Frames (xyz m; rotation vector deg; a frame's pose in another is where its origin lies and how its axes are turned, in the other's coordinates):
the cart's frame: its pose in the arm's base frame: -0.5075 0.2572 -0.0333 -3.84 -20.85 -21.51
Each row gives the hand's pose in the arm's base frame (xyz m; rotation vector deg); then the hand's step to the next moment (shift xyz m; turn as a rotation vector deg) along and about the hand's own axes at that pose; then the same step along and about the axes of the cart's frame.
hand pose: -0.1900 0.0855 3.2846 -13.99 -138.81 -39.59
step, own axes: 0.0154 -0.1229 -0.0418 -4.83 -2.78 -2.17
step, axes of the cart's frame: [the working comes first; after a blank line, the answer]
step, axes of the arm's base frame: -0.0313 -0.1262 -0.0139 4.06 -3.56 -2.57

0.0116 -0.1288 -0.0189 3.83 -1.81 -4.22
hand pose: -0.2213 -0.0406 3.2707 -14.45 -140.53 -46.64
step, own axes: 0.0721 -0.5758 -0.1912 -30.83 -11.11 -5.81
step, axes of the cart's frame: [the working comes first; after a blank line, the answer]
step, axes of the arm's base frame: -0.1691 -0.5749 -0.1193 24.64 -12.61 -18.48

0.0096 -0.5970 -0.1298 19.08 -2.64 -27.14
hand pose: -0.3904 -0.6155 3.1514 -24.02 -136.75 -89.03
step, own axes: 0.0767 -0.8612 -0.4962 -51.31 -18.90 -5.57
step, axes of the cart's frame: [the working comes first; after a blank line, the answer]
step, axes of the arm's base frame: -0.3658 -0.7799 -0.5017 40.61 -17.38 -32.71

-0.2272 -0.8613 -0.4475 29.45 -1.20 -46.39
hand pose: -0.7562 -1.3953 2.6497 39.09 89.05 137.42
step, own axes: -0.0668 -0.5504 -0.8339 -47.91 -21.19 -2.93
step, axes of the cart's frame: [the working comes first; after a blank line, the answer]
step, axes of the arm's base frame: -0.3867 -0.4666 -0.7972 38.74 -12.89 -32.96

-0.4601 -0.5788 -0.6753 26.18 2.27 -45.41
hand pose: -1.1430 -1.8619 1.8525 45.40 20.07 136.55
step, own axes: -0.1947 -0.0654 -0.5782 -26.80 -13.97 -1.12
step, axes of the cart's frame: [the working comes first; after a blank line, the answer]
step, axes of the arm's base frame: -0.1996 -0.1019 -0.5712 22.95 -5.52 -18.90

-0.3430 -0.1701 -0.4795 15.00 3.32 -26.05
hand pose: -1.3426 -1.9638 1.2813 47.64 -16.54 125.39
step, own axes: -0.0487 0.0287 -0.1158 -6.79 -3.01 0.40
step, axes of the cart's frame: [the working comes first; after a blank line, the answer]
step, axes of the arm's base frame: -0.0514 0.0034 -0.1181 5.75 -2.06 -4.24

-0.0882 -0.0162 -0.0925 4.17 0.20 -6.15
